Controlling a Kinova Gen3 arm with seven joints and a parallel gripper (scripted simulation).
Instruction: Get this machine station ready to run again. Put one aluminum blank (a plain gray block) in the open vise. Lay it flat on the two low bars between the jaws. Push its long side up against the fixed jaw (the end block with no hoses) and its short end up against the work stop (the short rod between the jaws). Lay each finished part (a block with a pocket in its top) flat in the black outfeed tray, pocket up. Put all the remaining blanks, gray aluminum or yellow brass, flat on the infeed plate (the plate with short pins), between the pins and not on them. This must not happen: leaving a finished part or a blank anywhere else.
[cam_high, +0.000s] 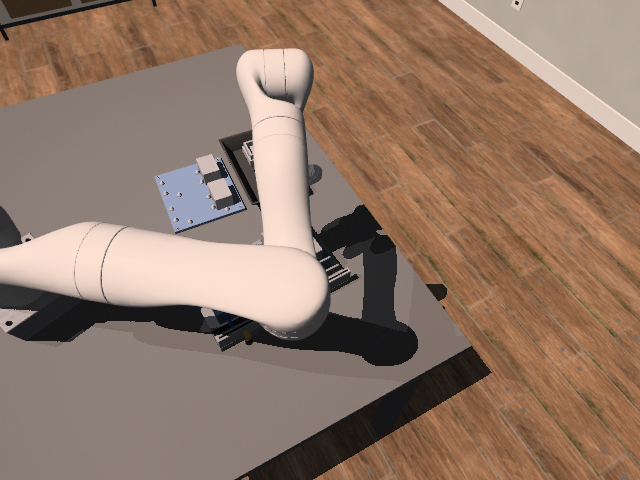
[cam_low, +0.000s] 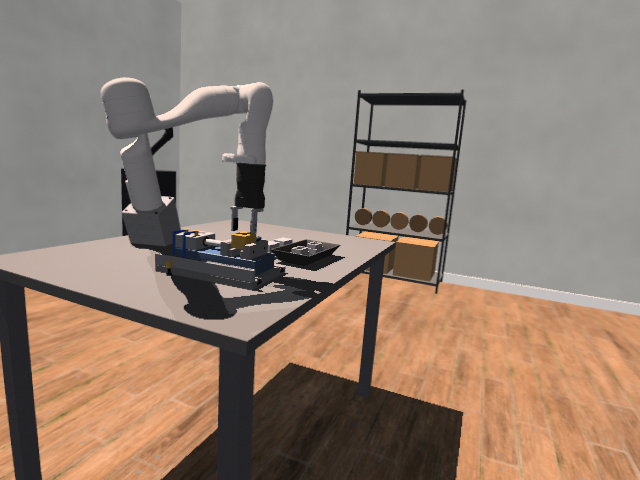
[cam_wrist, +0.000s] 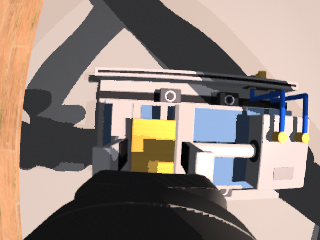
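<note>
Now: the yellow brass blank 4 cm below my hand. The rest, counted from my hand: vise: 10 cm below, 6 cm behind, 1 cm to the left; then fixed jaw: 6 cm below, 4 cm ahead; then infeed plate: 31 cm to the left, 13 cm below, 5 cm behind.
</note>
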